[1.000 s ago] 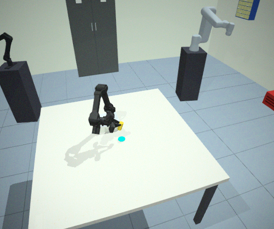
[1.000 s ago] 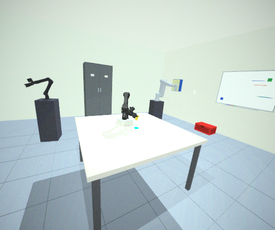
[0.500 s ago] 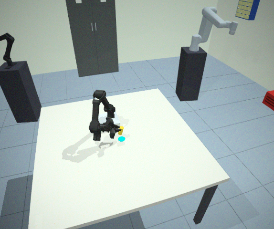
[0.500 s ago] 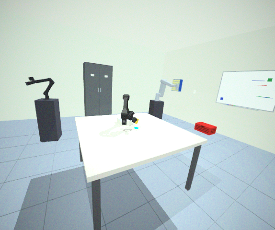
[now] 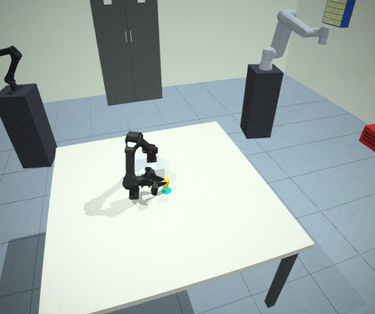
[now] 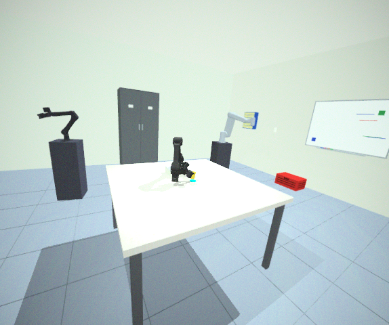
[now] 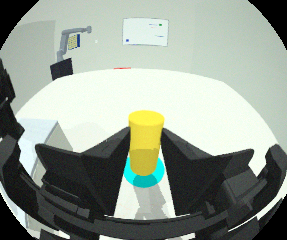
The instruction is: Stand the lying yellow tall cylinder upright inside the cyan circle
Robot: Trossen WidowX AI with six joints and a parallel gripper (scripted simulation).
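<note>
Now: the yellow cylinder 2 cm below my gripper tip. Round my gripper tip: cyan circle (8 cm below).
</note>
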